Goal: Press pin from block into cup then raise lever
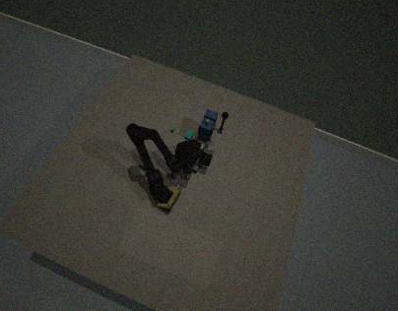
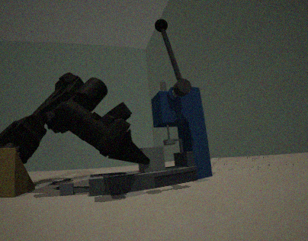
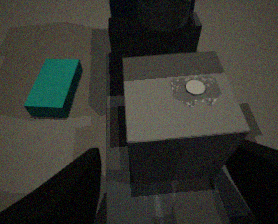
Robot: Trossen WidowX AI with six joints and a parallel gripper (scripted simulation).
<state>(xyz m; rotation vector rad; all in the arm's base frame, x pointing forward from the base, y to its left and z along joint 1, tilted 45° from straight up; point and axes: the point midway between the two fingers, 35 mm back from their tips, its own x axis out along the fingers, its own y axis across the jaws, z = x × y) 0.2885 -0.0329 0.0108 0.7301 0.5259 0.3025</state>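
Now: the pale round pin 20 mm above my gripper tip, 10 mm to the right of it and 10 mm ahead of it. Also, from my gripper tip: teal block (80 mm to the left, 80 mm ahead, 40 mm below); then dark lever (220 mm above, 70 mm to the right, 60 mm ahead); then thin punch (100 mm above, 60 mm ahead).
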